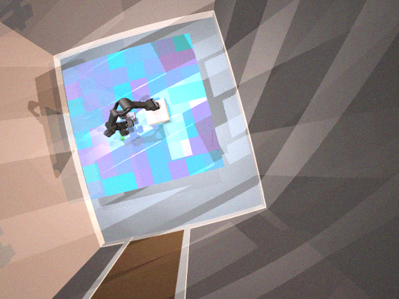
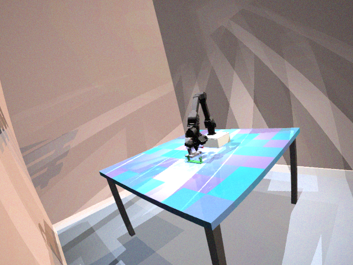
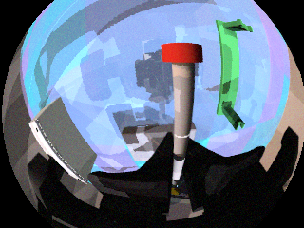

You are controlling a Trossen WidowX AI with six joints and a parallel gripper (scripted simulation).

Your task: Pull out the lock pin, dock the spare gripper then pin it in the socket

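Right now my gripper tip is 2 cm past the grey mount and 6 cm to the left of it. The rest, counted from my gripper tip: green mount (9 cm ahead, 5 cm to the left, 2 cm below); spare gripper (2 cm behind, 6 cm to the right, 8 cm above).
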